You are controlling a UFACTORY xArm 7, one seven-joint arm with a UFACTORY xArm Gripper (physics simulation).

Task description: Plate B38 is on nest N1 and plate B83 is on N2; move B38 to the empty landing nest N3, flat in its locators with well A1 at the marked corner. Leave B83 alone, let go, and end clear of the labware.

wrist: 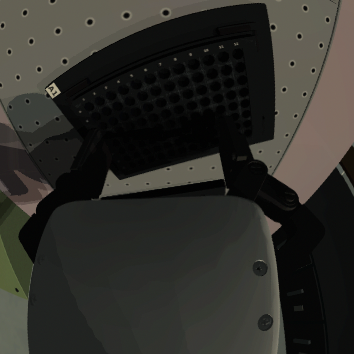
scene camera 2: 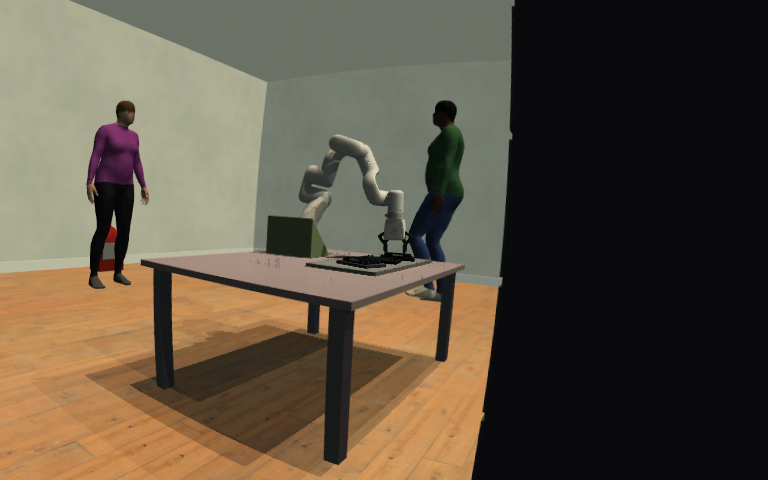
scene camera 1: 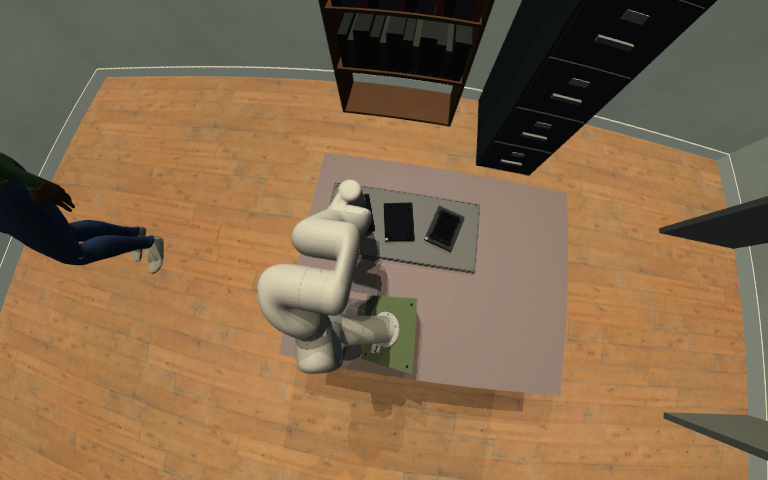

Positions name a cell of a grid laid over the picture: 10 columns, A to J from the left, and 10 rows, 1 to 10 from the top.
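Note:
A grey pegboard plate (wrist: B2) is visible.

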